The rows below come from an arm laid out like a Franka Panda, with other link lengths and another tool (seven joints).
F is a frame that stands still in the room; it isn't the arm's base.
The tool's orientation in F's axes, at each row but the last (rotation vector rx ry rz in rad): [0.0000 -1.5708 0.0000]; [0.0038 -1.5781 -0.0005]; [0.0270 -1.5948 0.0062]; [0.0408 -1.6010 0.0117]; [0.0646 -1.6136 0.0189]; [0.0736 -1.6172 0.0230]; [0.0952 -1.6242 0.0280]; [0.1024 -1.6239 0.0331]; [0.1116 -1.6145 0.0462]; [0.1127 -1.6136 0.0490]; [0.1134 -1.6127 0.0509]
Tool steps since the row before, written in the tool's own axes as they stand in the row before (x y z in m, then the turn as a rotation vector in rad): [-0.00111 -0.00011 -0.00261 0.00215 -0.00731 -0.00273]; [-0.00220 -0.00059 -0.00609 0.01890 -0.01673 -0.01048]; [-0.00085 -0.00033 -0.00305 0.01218 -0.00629 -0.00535]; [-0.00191 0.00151 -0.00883 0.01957 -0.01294 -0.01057]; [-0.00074 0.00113 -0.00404 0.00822 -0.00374 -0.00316]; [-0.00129 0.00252 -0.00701 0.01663 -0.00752 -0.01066]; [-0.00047 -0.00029 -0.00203 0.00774 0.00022 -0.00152]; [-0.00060 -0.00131 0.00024 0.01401 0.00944 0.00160]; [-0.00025 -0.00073 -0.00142 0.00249 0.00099 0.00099]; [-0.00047 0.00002 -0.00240 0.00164 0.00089 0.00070]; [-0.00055 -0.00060 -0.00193 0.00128 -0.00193 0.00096]
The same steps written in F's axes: [0.00261 -0.00011 -0.00111 0.00273 -0.00731 0.00215]; [0.00611 -0.00057 -0.00216 0.01038 -0.01676 0.01893]; [0.00308 -0.00025 -0.00078 0.00519 -0.00634 0.01222]; [0.00883 0.00184 -0.00161 0.01040 -0.01295 0.01965]; [0.00400 0.00136 -0.00053 0.00300 -0.00382 0.00824]; [0.00689 0.00298 -0.00087 0.01033 -0.00742 0.01689]; [0.00207 -0.00011 -0.00037 0.00109 -0.00001 0.00782]; [-0.00009 -0.00130 -0.00067 -0.00314 0.00862 0.01428]; [0.00150 -0.00057 -0.00021 -0.00119 0.00078 0.00248]; [0.00240 0.00028 -0.00036 -0.00086 0.00074 0.00164]; [0.00200 -0.00037 -0.00048 -0.00081 -0.00207 0.00116]
